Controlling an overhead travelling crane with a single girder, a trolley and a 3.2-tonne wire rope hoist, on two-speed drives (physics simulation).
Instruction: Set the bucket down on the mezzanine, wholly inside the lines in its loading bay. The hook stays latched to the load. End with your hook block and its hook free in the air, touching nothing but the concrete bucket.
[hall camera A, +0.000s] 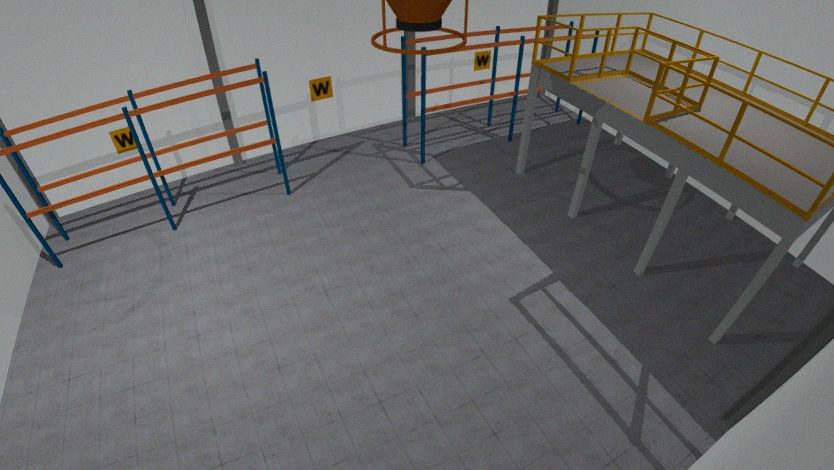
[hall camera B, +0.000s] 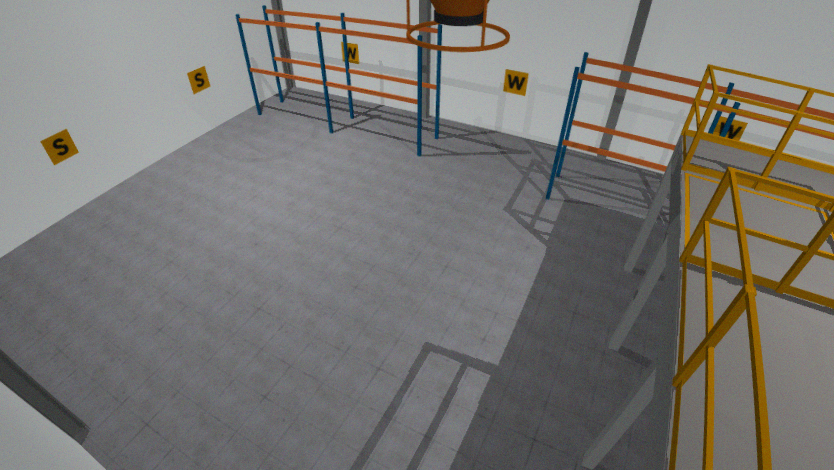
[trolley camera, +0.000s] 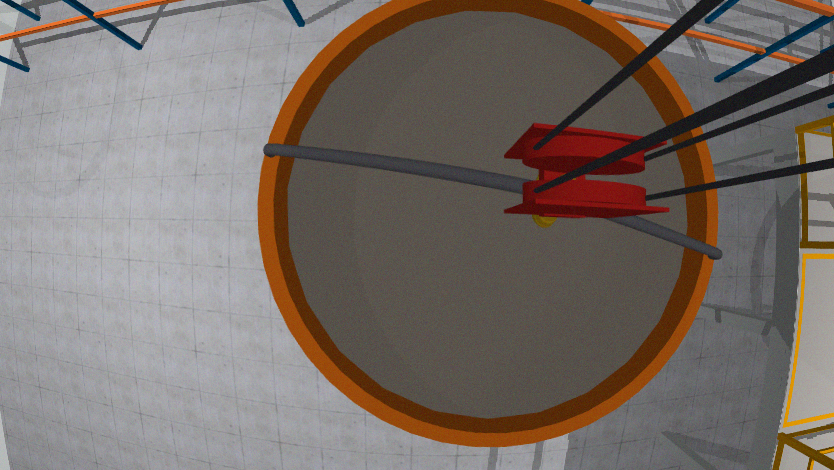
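Note:
The orange concrete bucket (hall camera A: 419, 8) (hall camera B: 459, 7) (trolley camera: 455, 291) hangs high over the floor, its upper part cut off in both hall views. It looks upright, with its base ring below it in the air. In the trolley view, my yellow hook (trolley camera: 544, 221) shows partly under the red hook block (trolley camera: 589, 198), at the bucket's grey bail; the latch is hidden. The mezzanine (hall camera A: 700, 166) (hall camera B: 799, 361) stands to the right, apart from the bucket. The yellow lines of the loading bay (trolley camera: 794, 338) show at the trolley view's right edge, beyond the bucket's rim.
Yellow railings (hall camera A: 733, 133) (hall camera B: 752, 350) (trolley camera: 804, 216) stand along the mezzanine and on either side of the bay in the trolley view. Blue and orange racks (hall camera A: 423, 105) (hall camera B: 419, 105) stand along the W wall, behind the bucket in the hall views.

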